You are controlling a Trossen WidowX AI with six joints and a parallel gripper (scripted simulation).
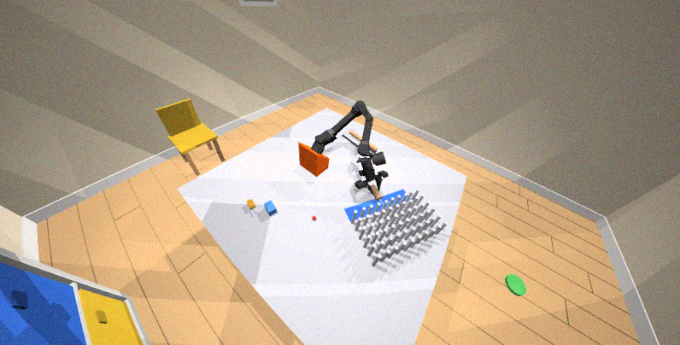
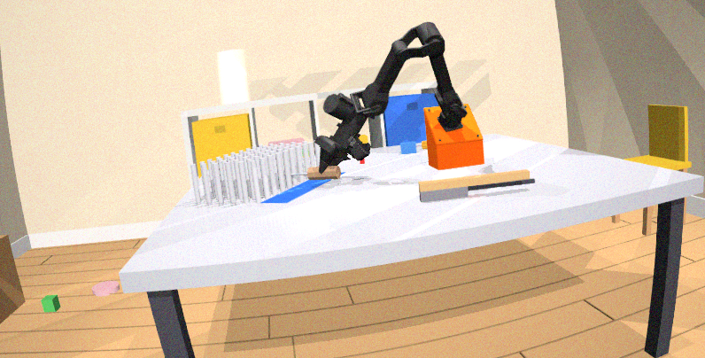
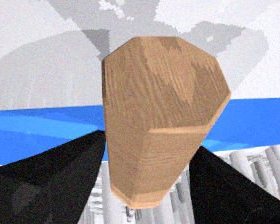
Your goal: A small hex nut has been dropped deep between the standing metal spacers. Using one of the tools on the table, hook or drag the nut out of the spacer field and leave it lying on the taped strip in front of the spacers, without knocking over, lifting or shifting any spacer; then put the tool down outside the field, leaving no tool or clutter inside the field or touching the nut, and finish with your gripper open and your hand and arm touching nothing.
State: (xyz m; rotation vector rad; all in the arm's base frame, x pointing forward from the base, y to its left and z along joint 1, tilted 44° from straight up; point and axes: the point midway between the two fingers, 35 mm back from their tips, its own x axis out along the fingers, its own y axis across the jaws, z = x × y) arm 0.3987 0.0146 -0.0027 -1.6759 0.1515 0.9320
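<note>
The blue taped strip lies 5 cm ahead of my gripper tip, 4 cm below it and 3 cm to the right of it. Also, from my gripper tip: small red cube 30 cm to the right, 21 cm behind, 3 cm below; yellow piece 51 cm behind, 43 cm to the right, 2 cm below; blue block 42 cm behind, 39 cm to the right, 2 cm below.
</note>
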